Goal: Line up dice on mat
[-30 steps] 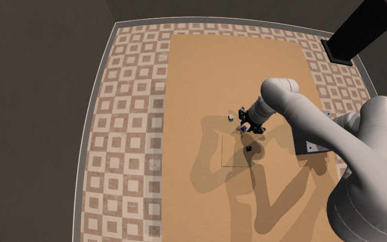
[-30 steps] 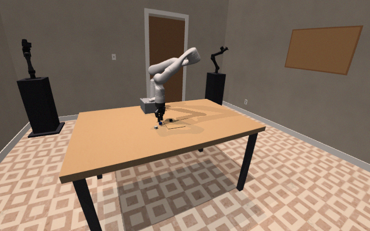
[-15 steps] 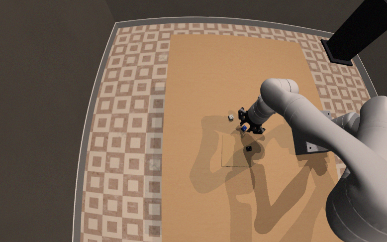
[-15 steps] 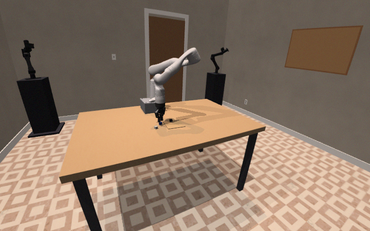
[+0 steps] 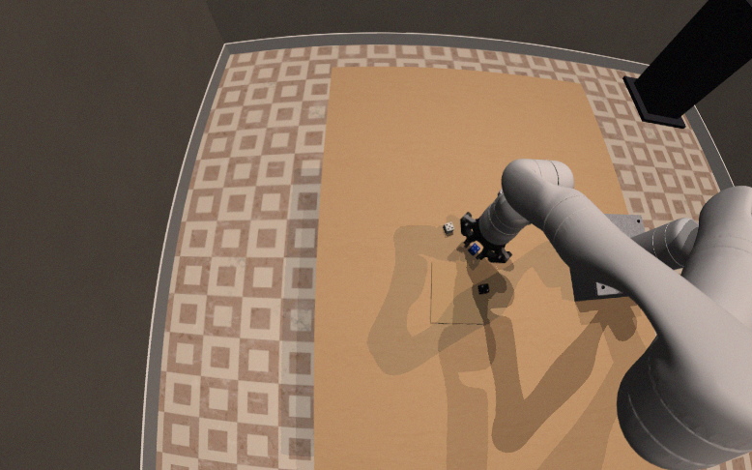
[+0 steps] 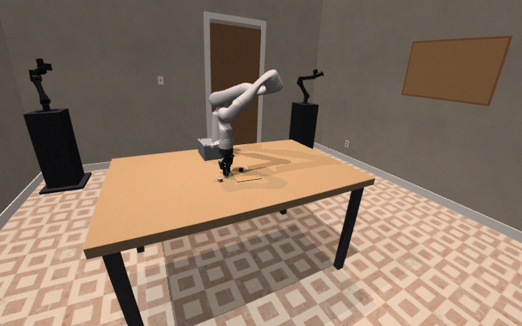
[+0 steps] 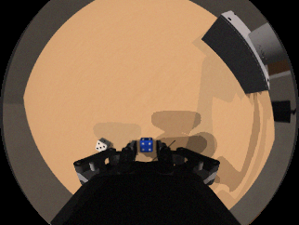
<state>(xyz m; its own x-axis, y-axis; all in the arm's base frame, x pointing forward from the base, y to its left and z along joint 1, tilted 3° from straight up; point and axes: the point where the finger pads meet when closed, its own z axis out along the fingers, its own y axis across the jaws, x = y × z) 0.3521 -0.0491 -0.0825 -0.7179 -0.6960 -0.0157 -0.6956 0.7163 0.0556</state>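
Right now the blue die is 20 mm below my hand. Also, from my hand: mat 30 mm ahead, 100 mm to the left, 20 mm below; then black die 20 mm behind, 90 mm to the left, 10 mm below; then white die 60 mm ahead, 50 mm to the right, 20 mm below.
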